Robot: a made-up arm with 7 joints.
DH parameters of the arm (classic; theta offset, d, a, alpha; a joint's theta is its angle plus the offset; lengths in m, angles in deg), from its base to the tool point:
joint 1: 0 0.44 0 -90
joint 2: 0 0 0 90
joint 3: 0 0.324 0.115 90
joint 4: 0 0 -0.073 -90
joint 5: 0 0.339 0 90
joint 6: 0 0 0.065 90
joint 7: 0 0 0 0
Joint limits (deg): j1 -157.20..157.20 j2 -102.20..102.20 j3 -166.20..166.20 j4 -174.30..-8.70 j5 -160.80..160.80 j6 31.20..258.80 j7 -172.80..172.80
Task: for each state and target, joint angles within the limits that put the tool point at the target. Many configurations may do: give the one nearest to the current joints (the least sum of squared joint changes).
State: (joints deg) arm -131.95 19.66 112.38 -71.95 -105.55 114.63 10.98
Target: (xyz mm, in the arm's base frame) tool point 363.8 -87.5 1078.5
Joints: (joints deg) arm -129.39 0.70 114.58 -49.81 -103.03 104.15 10.98
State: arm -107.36 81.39 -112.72 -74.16 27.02 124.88 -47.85
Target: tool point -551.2 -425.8 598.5
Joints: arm -104.83 89.17 -107.44 -70.54 26.46 124.93 -47.85
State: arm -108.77 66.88 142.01 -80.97 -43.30 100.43 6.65
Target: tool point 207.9 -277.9 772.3
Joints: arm -127.13 87.17 134.19 -131.56 -43.60 92.73 6.65
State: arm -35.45 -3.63 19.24 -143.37 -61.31 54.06 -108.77
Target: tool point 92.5 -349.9 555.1
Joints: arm -61.43 -13.15 -7.47 -145.95 -62.22 49.35 -108.77
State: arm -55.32 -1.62 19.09 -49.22 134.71 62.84 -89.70
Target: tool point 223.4 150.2 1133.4
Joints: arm -45.74 -16.50 44.16 -49.88 134.21 63.96 -89.70
